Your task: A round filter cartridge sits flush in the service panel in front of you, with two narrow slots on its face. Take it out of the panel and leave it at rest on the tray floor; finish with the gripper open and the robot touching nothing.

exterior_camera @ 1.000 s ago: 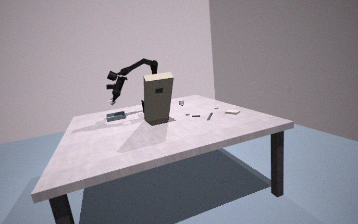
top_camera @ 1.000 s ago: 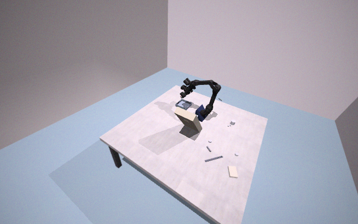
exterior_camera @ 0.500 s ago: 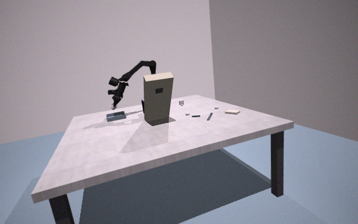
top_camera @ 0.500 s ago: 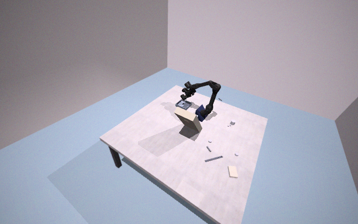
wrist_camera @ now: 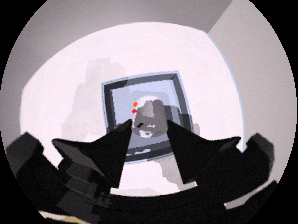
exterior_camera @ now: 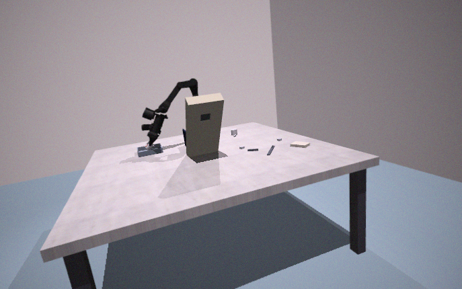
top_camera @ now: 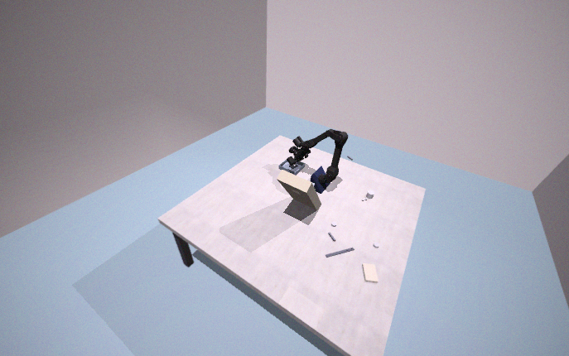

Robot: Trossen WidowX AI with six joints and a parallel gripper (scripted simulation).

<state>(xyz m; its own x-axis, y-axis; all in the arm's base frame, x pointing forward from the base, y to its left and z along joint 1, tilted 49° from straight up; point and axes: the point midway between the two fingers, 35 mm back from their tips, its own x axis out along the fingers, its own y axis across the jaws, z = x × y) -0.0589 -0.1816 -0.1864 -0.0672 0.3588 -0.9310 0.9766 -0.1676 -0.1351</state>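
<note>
My gripper tip is right at the round cartridge. Round my gripper tip: beige service panel: 380 mm ahead, 280 mm to the left, 140 mm above; then blue-grey tray: 40 mm below, 10 mm to the right.
</note>
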